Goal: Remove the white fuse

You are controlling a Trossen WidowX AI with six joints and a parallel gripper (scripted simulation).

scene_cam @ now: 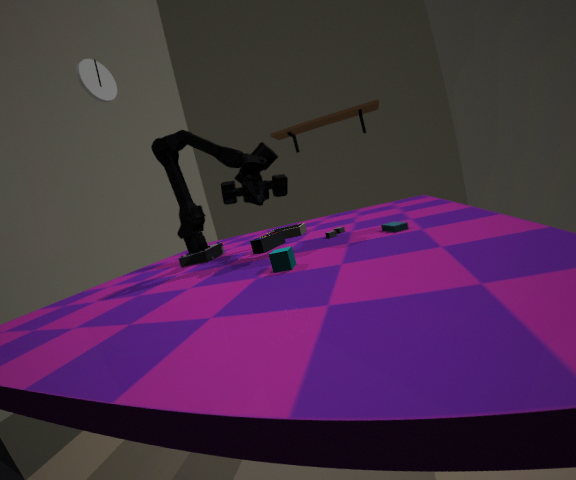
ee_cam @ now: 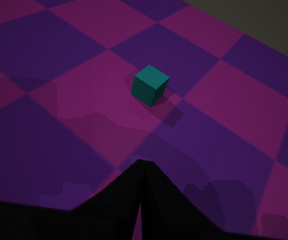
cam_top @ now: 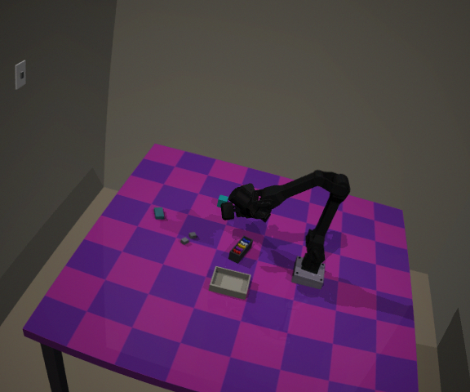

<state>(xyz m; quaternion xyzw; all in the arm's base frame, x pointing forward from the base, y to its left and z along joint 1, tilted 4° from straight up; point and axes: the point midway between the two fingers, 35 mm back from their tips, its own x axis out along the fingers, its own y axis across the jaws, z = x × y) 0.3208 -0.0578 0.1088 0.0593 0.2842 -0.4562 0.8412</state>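
My gripper tip is now 6 cm past the white fuse, 8 cm to the right of it and 11 cm above it. Also, from my gripper tip: flat teal block 31 cm ahead, 4 cm to the left, 13 cm below; teal cube 10 cm ahead, 16 cm to the right, 12 cm below; grey tray 8 cm behind, 28 cm to the left, 13 cm below.
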